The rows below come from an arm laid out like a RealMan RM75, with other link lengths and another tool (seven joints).
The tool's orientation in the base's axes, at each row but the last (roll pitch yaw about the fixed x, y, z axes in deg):
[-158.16, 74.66, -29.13]
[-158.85, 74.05, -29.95]
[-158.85, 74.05, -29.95]
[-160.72, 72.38, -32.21]
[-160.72, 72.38, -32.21]
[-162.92, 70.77, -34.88]
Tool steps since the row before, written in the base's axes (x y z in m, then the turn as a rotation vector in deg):
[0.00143, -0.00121, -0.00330, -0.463, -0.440, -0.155]
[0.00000, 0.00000, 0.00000, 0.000, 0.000, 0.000]
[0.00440, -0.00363, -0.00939, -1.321, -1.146, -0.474]
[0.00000, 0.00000, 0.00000, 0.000, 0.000, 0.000]
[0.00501, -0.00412, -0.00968, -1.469, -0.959, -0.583]
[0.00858, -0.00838, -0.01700, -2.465, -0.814, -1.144]
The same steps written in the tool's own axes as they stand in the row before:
[0.00367, 0.00000, -0.00097, 0.099, 0.649, -0.018]
[0.00000, 0.00000, 0.00000, 0.000, 0.000, 0.000]
[0.01057, -0.00014, -0.00298, 0.298, 1.787, 0.039]
[0.00000, 0.00000, 0.00000, 0.000, 0.000, 0.000]
[0.01117, -0.00029, -0.00329, 0.334, 1.794, 0.298]
[0.01995, 0.00024, -0.00590, 0.567, 2.528, 1.155]

